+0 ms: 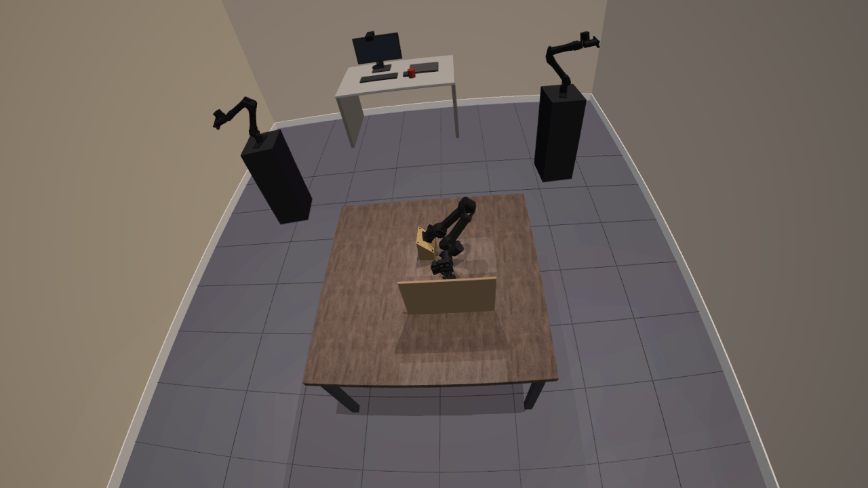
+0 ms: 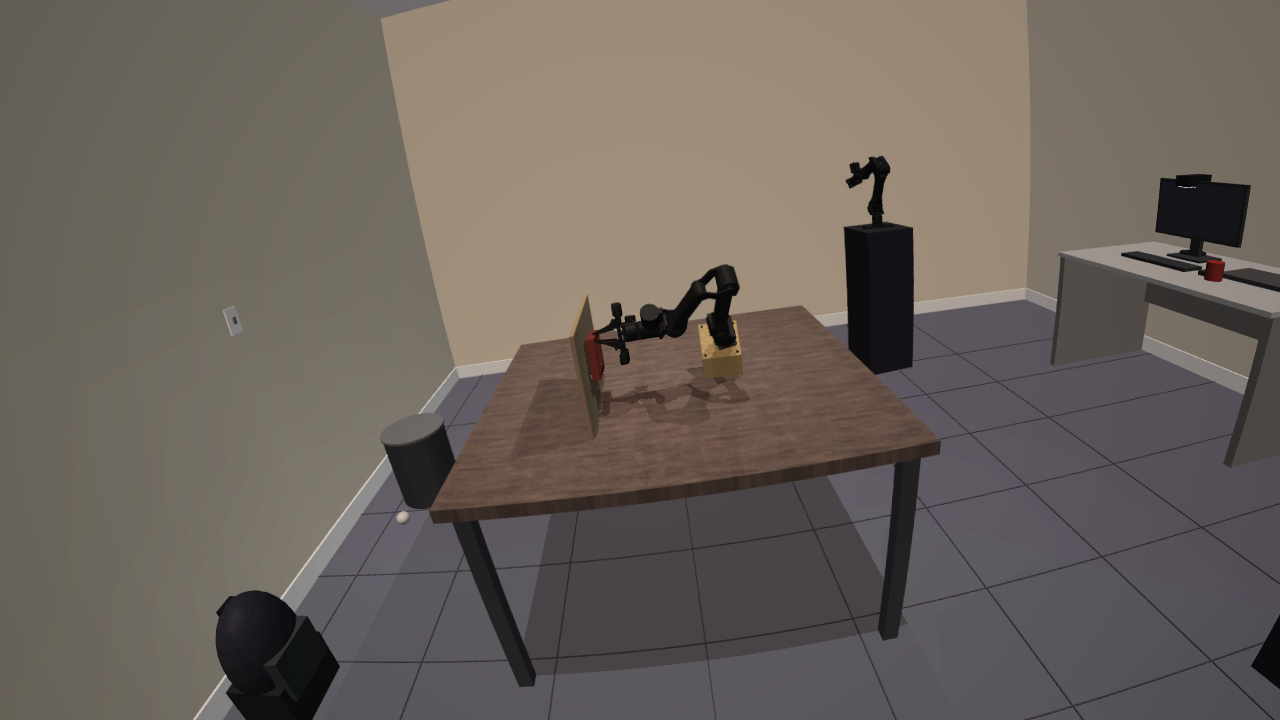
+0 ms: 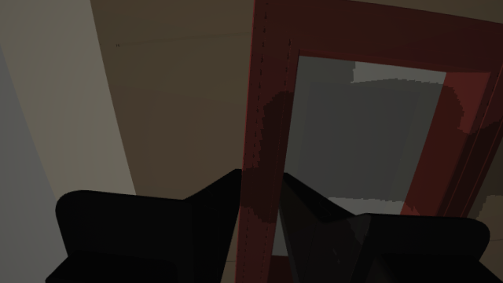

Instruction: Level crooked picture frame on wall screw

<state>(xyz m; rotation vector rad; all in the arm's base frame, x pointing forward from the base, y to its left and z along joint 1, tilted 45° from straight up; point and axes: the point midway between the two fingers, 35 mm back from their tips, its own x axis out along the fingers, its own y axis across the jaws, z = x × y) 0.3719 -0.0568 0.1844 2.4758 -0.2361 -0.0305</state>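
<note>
Right now the picture frame is 10 mm ahead of my gripper tip, 10 mm to the left of it and 50 mm below it. Also, from my gripper tip: tan wall panel: 20 mm ahead, 70 mm below.
</note>
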